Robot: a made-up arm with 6 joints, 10 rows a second.
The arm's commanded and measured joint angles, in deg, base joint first. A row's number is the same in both.
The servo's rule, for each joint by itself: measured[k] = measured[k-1] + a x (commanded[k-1-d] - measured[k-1]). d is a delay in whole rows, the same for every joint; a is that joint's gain. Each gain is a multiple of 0.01, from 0.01 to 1. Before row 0 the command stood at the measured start. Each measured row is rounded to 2 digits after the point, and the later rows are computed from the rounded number. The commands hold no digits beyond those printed.
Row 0, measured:
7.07 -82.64 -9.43 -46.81 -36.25 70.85
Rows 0 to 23, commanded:
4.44 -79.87 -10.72 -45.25 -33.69 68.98
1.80 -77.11 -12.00 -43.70 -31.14 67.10
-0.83 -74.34 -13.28 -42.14 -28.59 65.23
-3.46 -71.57 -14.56 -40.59 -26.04 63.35
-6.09 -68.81 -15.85 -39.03 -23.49 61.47
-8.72 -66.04 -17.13 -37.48 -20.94 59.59
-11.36 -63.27 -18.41 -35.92 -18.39 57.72
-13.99 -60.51 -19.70 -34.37 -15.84 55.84
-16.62 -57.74 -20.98 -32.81 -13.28 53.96
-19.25 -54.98 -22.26 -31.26 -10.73 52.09
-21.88 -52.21 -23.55 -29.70 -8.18 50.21
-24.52 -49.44 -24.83 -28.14 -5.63 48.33
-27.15 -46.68 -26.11 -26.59 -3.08 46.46
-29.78 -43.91 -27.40 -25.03 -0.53 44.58
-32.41 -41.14 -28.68 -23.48 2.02 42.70
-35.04 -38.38 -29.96 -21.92 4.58 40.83
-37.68 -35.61 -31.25 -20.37 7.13 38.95
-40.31 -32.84 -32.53 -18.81 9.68 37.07
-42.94 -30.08 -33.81 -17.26 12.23 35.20
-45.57 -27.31 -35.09 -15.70 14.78 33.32
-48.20 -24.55 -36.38 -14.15 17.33 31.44
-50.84 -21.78 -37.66 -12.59 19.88 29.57
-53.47 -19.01 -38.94 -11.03 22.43 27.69
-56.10 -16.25 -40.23 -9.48 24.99 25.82
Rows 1 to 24, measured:
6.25 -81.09 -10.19 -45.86 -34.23 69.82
4.87 -78.86 -11.26 -44.54 -31.79 68.32
3.10 -76.33 -12.45 -43.08 -29.26 66.62
1.07 -73.66 -13.69 -41.56 -26.72 64.82
-1.15 -70.94 -14.96 -40.02 -24.17 62.98
-3.50 -68.20 -16.24 -38.47 -21.62 61.12
-5.94 -65.44 -17.52 -36.91 -19.07 59.25
-8.44 -62.68 -18.81 -35.36 -16.52 57.37
-10.98 -59.91 -20.09 -33.80 -13.96 55.49
-13.54 -57.15 -21.37 -32.25 -11.41 53.62
-16.13 -54.38 -22.66 -30.69 -8.86 51.74
-18.73 -51.61 -23.94 -29.13 -6.31 49.86
-21.34 -48.85 -25.22 -27.58 -3.76 47.99
-23.96 -46.08 -26.51 -26.02 -1.21 46.11
-26.58 -43.31 -27.79 -24.47 1.34 44.23
-29.20 -40.55 -29.07 -22.91 3.90 42.36
-31.83 -37.78 -30.36 -21.36 6.45 40.48
-34.46 -35.01 -31.64 -19.80 9.00 38.60
-37.09 -32.25 -32.92 -18.25 11.55 36.73
-39.72 -29.48 -34.20 -16.69 14.10 34.85
-42.35 -26.72 -35.49 -15.14 16.65 32.97
-44.98 -23.95 -36.77 -13.58 19.20 31.10
-47.61 -21.18 -38.05 -12.02 21.75 29.22
-50.24 -18.42 -39.34 -10.47 24.31 27.35
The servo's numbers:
d 0
a 0.31 0.56 0.59 0.61 0.79 0.55

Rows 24 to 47, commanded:
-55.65 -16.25 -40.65 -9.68 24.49 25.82
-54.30 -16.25 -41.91 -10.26 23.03 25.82
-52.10 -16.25 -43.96 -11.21 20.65 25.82
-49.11 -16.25 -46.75 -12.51 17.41 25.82
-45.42 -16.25 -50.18 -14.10 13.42 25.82
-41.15 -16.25 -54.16 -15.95 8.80 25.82
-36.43 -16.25 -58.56 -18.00 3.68 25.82
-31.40 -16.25 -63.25 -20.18 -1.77 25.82
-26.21 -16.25 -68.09 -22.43 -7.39 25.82
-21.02 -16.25 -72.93 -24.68 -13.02 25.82
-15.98 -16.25 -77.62 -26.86 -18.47 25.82
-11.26 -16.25 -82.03 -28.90 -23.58 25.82
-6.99 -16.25 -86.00 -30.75 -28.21 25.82
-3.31 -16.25 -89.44 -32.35 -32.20 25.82
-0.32 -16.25 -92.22 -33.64 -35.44 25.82
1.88 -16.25 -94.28 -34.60 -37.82 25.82
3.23 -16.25 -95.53 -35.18 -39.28 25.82
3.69 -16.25 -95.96 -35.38 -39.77 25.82
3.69 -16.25 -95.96 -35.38 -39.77 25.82
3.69 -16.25 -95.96 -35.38 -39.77 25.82
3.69 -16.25 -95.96 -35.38 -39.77 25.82
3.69 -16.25 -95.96 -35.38 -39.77 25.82
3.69 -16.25 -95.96 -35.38 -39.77 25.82
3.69 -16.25 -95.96 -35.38 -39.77 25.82
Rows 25 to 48, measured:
-51.92 -17.20 -40.11 -9.99 24.45 26.51
-52.66 -16.67 -41.17 -10.15 23.33 26.13
-52.49 -16.43 -42.82 -10.80 21.21 25.96
-51.44 -16.33 -45.14 -11.84 18.21 25.88
-49.57 -16.29 -48.11 -13.22 14.43 25.85
-46.96 -16.27 -51.68 -14.89 9.98 25.83
-43.70 -16.26 -55.74 -16.79 5.00 25.82
-39.89 -16.25 -60.17 -18.86 -0.35 25.82
-35.65 -16.25 -64.84 -21.04 -5.91 25.82
-31.11 -16.25 -69.61 -23.26 -11.53 25.82
-26.42 -16.25 -74.34 -25.46 -17.01 25.82
-21.72 -16.25 -78.88 -27.56 -22.20 25.82
-17.15 -16.25 -83.08 -29.51 -26.95 25.82
-12.86 -16.25 -86.83 -31.24 -31.10 25.82
-8.97 -16.25 -90.01 -32.70 -34.53 25.82
-5.61 -16.25 -92.53 -33.86 -37.13 25.82
-2.87 -16.25 -94.30 -34.67 -38.83 25.82
-0.84 -16.25 -95.28 -35.10 -39.57 25.82
0.56 -16.25 -95.68 -35.27 -39.73 25.82
1.53 -16.25 -95.85 -35.34 -39.76 25.82
2.20 -16.25 -95.91 -35.36 -39.77 25.82
2.66 -16.25 -95.94 -35.37 -39.77 25.82
2.98 -16.25 -95.95 -35.38 -39.77 25.82
3.20 -16.25 -95.96 -35.38 -39.77 25.82

